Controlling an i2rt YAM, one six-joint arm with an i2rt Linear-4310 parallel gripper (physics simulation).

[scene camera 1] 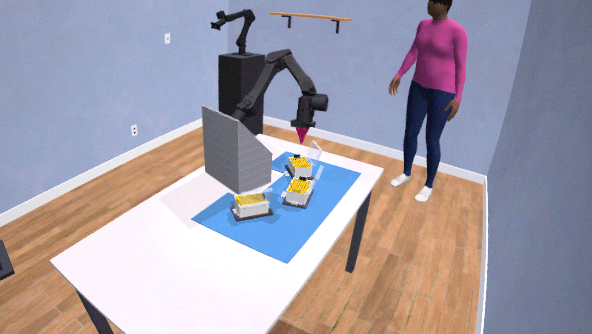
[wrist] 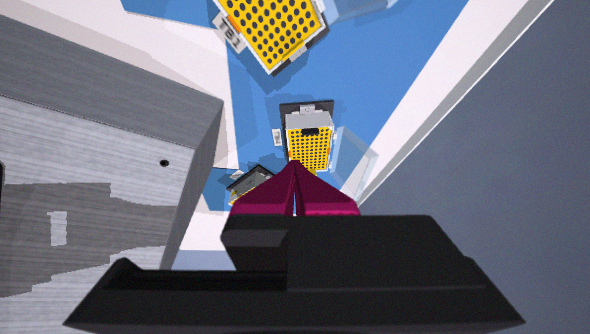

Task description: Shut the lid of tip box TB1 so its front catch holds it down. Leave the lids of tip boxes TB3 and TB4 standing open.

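Places are measured from the arm's base along level axes (x ahead, y left, z up), in centimetres.
Pixels of known places: gripper, fingertip midpoint: [scene camera 1: 301, 143] [wrist: 294, 166]; arm's base, origin of the base link: [scene camera 1: 232, 125].
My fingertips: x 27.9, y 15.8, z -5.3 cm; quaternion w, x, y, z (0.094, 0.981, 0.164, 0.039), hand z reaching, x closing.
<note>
Ahead of a thing's pixels: the offset from my fingertips to its middle. Level surfaces: height alone.
Tip box TB1 {dx -5.8, dy +8.5, dz -14.1 cm} [scene camera 1: 300, 163] [wrist: 272, 27], white with a yellow holed rack, is farthest back in the scene view and at the top of the wrist view, partly cut off. Its clear lid {dx -1.8, dy +13.9, dz -10.1 cm} [scene camera 1: 315, 151] [wrist: 357, 9] stands open. A second box {dx +7.4, dy -10.0, dz -14.1 cm} [scene camera 1: 299, 189] [wrist: 310, 145] also has its clear lid {dx +13.6, dy -7.5, dz -10.1 cm} [scene camera 1: 319, 174] [wrist: 352, 160] standing open. A third box [scene camera 1: 252, 206] [wrist: 248, 184] has a raised clear lid in the scene view; my fingers partly hide this box in the wrist view. Labels on these two are unreadable. My magenta gripper [scene camera 1: 301, 143] [wrist: 294, 166] is shut and empty, above TB1.
A tall grey metal panel [scene camera 1: 220, 147] [wrist: 100, 65] stands left of the boxes. The boxes are on a blue mat {dz -20.6 cm} [scene camera 1: 270, 240] [wrist: 385, 55] on a white table {dz -20.8 cm} [scene camera 1: 150, 265]. A person [scene camera 1: 440, 55] stands behind the table. Another black arm [scene camera 1: 245, 30] stands on a black pedestal [scene camera 1: 232, 85].
</note>
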